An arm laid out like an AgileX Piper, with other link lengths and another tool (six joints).
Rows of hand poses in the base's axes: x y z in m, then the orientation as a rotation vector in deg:
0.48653, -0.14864, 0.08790, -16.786, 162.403, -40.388
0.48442, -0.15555, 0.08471, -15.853, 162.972, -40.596
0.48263, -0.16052, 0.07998, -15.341, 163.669, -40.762
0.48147, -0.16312, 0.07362, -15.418, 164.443, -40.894
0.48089, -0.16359, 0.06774, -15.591, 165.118, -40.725
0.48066, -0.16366, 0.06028, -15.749, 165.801, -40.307
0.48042, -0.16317, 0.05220, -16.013, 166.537, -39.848
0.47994, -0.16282, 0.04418, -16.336, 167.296, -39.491
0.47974, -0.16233, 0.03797, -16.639, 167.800, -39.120
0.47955, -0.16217, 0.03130, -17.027, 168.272, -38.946
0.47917, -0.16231, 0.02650, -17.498, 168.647, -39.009
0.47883, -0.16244, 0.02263, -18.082, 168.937, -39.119
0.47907, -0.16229, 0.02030, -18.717, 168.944, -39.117
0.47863, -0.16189, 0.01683, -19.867, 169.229, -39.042
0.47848, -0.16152, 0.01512, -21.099, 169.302, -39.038
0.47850, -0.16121, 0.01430, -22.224, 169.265, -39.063
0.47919, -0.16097, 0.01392, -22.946, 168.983, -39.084
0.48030, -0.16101, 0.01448, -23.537, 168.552, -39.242
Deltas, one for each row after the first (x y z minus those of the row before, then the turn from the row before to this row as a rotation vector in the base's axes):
-0.00211, -0.00691, -0.00319, -0.026, 0.332, -0.772
-0.00179, -0.00497, -0.00473, -0.020, 0.554, -0.536
-0.00116, -0.00260, -0.00636, -0.032, 0.766, -0.183
-0.00058, -0.00047, -0.00588, 0.153, 0.649, -0.062
-0.00023, -0.00007, -0.00746, 0.319, 0.614, -0.048
-0.00024, 0.00049, -0.00808, 0.341, 0.685, 0.007
-0.00048, 0.00035, -0.00802, 0.269, 0.738, 0.025
-0.00020, 0.00049, -0.00621, 0.261, 0.492, 0.083
-0.00019, 0.00016, -0.00667, 0.124, 0.512, 0.126
-0.00038, -0.00014, -0.00480, -0.042, 0.476, 0.182
-0.00034, -0.00013, -0.00387, -0.083, 0.431, 0.269
0.00024, 0.00015, -0.00233, -0.026, 0.163, 0.387
-0.00044, 0.00040, -0.00347, 0.013, 0.545, 0.627
-0.00015, 0.00037, -0.00171, -0.047, 0.383, 0.728
0.00002, 0.00031, -0.00082, -0.066, 0.263, 0.689
0.00069, 0.00024, -0.00038, -0.053, -0.068, 0.517
0.00111, -0.00004, 0.00056, -0.142, -0.223, 0.472

